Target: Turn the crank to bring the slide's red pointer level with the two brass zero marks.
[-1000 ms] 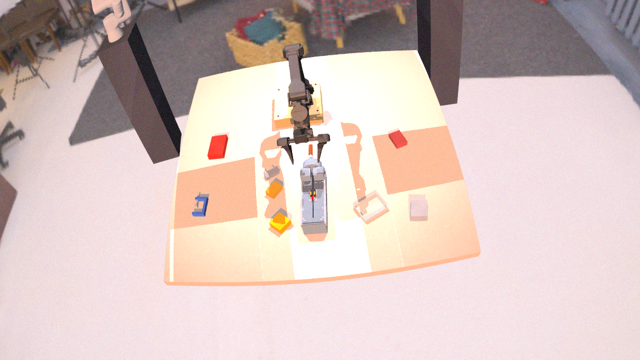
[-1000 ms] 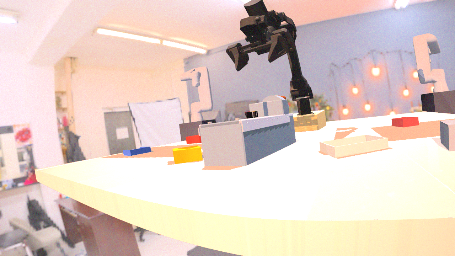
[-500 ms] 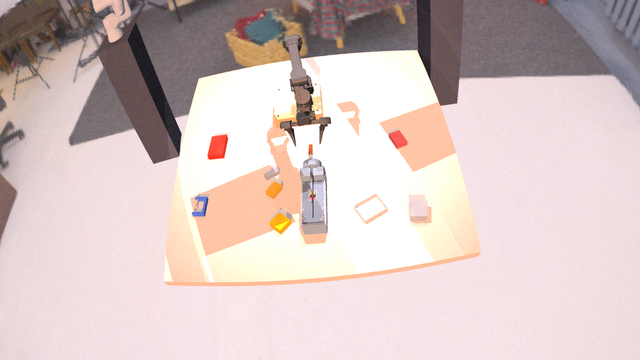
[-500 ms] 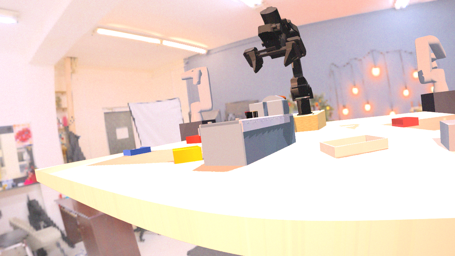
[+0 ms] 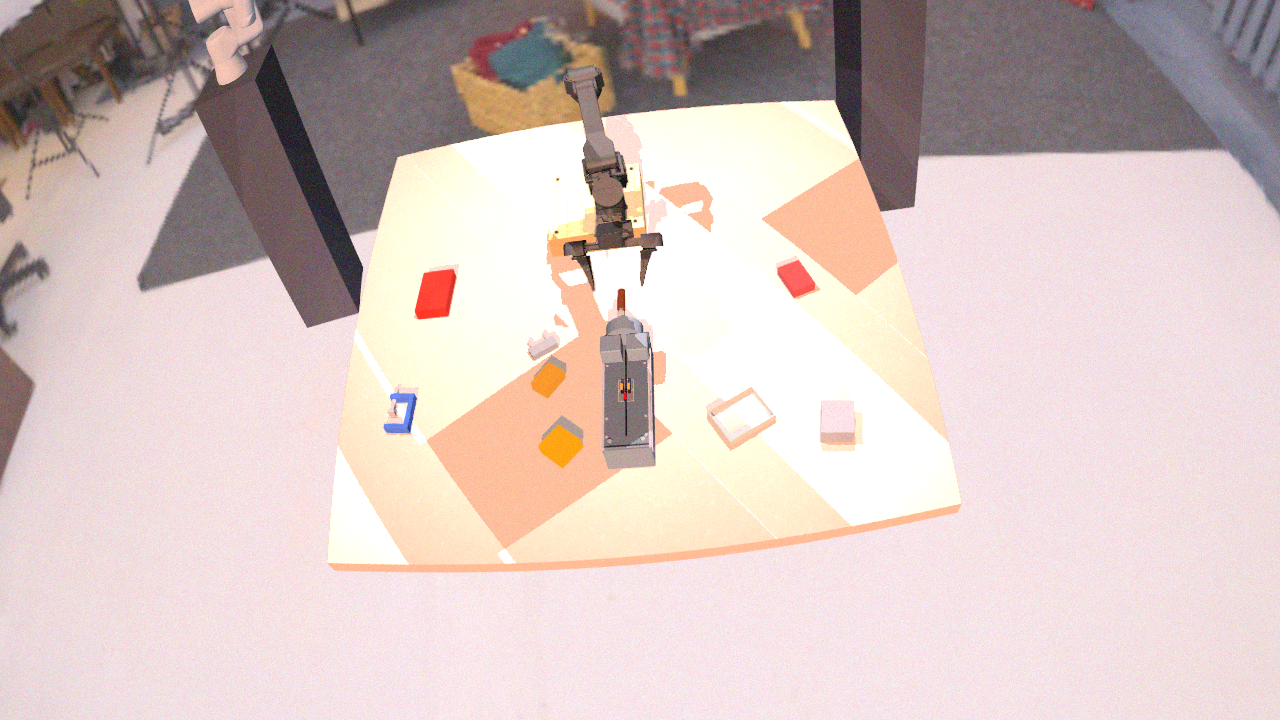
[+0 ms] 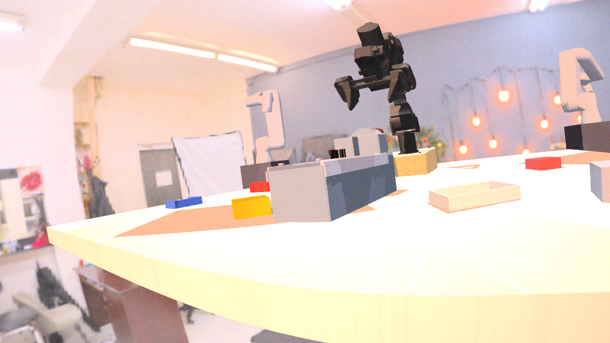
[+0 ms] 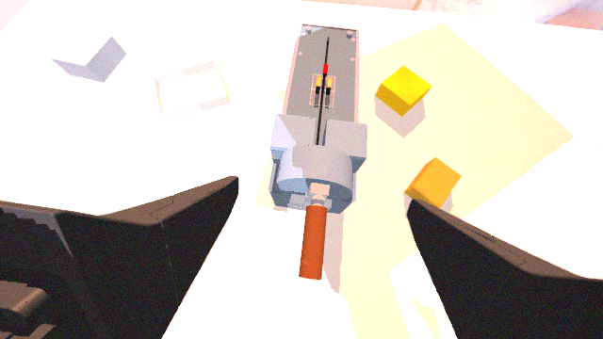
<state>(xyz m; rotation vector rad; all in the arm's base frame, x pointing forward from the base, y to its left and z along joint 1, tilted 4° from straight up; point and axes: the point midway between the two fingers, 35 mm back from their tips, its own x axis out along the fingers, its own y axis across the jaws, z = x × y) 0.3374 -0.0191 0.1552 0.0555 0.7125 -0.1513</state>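
Right now the orange crank handle is 20 mm behind my gripper tip and 60 mm below it. Also, from my gripper tip: shallow white tray 230 mm ahead, 180 mm to the left, 170 mm below; red pointer 180 mm ahead, 30 mm to the right, 90 mm below; yellow cube 220 mm ahead, 170 mm to the right, 160 mm below.
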